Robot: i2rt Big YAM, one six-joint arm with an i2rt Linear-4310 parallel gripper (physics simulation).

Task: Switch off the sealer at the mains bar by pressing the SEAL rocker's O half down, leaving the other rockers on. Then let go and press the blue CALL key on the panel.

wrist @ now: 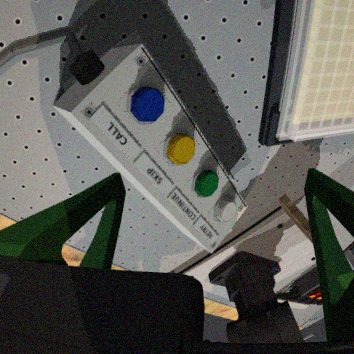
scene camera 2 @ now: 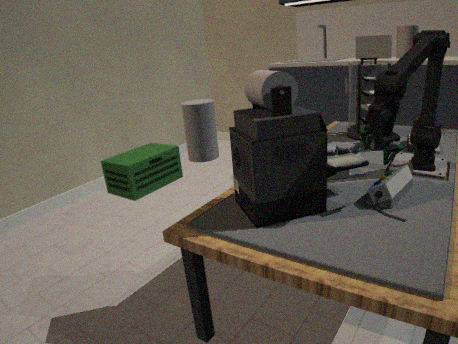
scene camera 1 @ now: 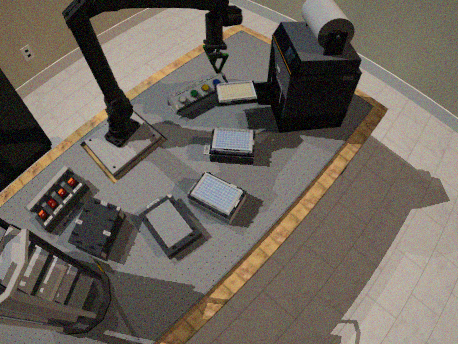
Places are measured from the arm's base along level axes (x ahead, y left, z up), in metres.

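Pixels of known places: gripper, fingertip midpoint: (wrist: 211, 179) (scene camera 2: 375, 156) (scene camera 1: 215, 68); arm's base, origin of the base link: (wrist: 244, 268) (scene camera 2: 422, 165) (scene camera 1: 122, 132).
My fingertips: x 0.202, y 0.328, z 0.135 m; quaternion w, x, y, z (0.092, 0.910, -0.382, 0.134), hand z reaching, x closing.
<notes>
For each thing: its top centre in the pictures, then the offset to it from my fingertips.
- grey key panel, middle of its top: (wrist: 176, 193) (scene camera 1: 196, 83) (scene camera 2: 392, 172) dx -0.061, dy -0.043, dz -0.069 m
- Yellow SKIP, middle of its top: (wrist: 185, 153) dx -0.029, dy -0.029, dz -0.078 m
- green CONTINUE, middle of its top: (wrist: 211, 188) dx -0.047, dy -0.075, dz -0.078 m
- white RETRY, middle of its top: (wrist: 230, 215) dx -0.066, dy -0.121, dz -0.078 m
- mains bar, middle of its top: (wrist: 316, 304) (scene camera 1: 51, 192) (scene camera 2: 423, 137) dx -0.241, dy -0.667, dz -0.100 m
- black sealer, middle of its top: (scene camera 1: 326, 5) (scene camera 2: 272, 70) dx +0.309, dy +0.131, dz +0.303 m
- pale yellow plate, middle of its top: (scene camera 1: 236, 89) (scene camera 2: 344, 158) dx +0.108, dy -0.037, dz -0.023 m
- flat grey-topped unit, middle of its top: (scene camera 1: 168, 222) (scene camera 2: 340, 144) dx +0.166, dy -0.519, dz -0.115 m
- dark block, middle of its top: (scene camera 1: 91, 222) (scene camera 2: 379, 131) dx -0.017, dy -0.659, dz -0.077 m
The grey key panel (scene camera 1: 201, 93) (scene camera 2: 398, 188) (wrist: 117, 80) lies on the mat, with its blue CALL key (scene camera 1: 216, 81) (wrist: 147, 104) at the end beside its cable plug. Yellow SKIP (wrist: 181, 149), green CONTINUE (wrist: 207, 183) and white RETRY (wrist: 227, 211) keys follow in a row. My gripper (scene camera 1: 218, 69) (wrist: 211, 179) is open and empty, above the CALL end of the panel and apart from it. The mains bar (scene camera 1: 59, 200) is at the left in scene camera 1. Its SEAL rocker (scene camera 1: 52, 203) looks darker than the orange-lit ones; its exact tilt is too small to tell.
The black sealer (scene camera 1: 312, 80) (scene camera 2: 280, 165) stands beside the panel, with a pale yellow plate (scene camera 1: 236, 93) (wrist: 327, 70) on its tray close to the CALL end. Two blue-white plates (scene camera 1: 233, 140) (scene camera 1: 218, 194), a flat grey-topped unit (scene camera 1: 169, 224) and a dark block (scene camera 1: 97, 227) lie farther off.
</notes>
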